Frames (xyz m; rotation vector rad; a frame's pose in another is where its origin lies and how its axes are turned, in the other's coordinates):
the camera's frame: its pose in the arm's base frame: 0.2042 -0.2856 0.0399 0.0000 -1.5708 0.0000
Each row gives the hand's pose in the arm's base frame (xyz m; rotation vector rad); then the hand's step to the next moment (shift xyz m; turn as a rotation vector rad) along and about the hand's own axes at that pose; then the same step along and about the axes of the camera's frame.
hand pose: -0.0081 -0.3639 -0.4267 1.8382 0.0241 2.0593
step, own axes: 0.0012 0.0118 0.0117 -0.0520 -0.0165 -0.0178
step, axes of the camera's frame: 0.0059 -0.0134 -0.0080 -0.0565 0.0045 0.0089
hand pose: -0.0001 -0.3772 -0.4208 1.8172 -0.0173 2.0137
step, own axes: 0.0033 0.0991 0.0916 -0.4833 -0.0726 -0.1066
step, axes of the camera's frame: 0.0430 -0.1155 -0.0552 -0.4951 -0.0487 0.0526
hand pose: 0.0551 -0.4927 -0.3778 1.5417 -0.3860 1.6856
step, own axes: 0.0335 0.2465 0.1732 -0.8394 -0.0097 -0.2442
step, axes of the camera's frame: 0.1380 -0.2640 0.0559 -0.8390 -0.1172 0.2160
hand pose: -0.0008 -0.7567 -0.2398 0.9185 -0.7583 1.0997
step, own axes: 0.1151 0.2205 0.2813 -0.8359 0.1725 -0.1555
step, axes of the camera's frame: 0.2733 -0.1674 0.1956 -0.7552 -0.1629 0.3948
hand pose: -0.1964 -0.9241 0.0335 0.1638 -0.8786 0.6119
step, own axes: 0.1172 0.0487 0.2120 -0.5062 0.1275 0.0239
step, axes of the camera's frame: 0.2192 0.0107 0.1134 -0.3845 -0.1243 0.3313
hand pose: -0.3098 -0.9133 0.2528 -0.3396 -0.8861 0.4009
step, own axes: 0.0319 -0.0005 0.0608 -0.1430 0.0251 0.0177
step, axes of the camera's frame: 0.0575 0.0219 0.0304 -0.0973 -0.0433 0.1002
